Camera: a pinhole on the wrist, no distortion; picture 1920 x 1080 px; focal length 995.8 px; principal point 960.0 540.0 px. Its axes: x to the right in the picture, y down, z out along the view. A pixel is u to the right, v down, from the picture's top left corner.
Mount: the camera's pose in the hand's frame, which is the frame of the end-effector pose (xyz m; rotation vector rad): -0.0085 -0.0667 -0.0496 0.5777 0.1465 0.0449
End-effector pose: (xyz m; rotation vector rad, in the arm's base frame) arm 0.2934 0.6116 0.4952 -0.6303 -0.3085 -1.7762
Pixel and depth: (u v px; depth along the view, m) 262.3 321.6 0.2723
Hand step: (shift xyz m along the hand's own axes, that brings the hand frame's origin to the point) -0.1561 -0.2798 0.1670
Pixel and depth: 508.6 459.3 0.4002
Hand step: -0.1276 -0.3254 0.2866
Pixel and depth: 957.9 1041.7 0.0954
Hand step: 0.0056 -0.0781 0.0557
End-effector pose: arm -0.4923 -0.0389 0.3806 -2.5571 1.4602 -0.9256
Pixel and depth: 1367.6 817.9 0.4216
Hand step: 0.2254 -0.1818 0.3421
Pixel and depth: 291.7 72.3 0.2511
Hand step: -0.1372 -0.3152 0.1148
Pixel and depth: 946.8 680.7 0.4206
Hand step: 0.0492 -0.2448 0.3317
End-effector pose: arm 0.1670 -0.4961 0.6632 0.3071 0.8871 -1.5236
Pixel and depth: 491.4 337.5 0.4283
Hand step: -0.1432 -0.3880 0.2825
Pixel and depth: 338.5 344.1 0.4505
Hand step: -0.2185 -0.4079 0.3100
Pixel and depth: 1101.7 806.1 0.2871
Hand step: 0.0750 -0.1543 0.2249
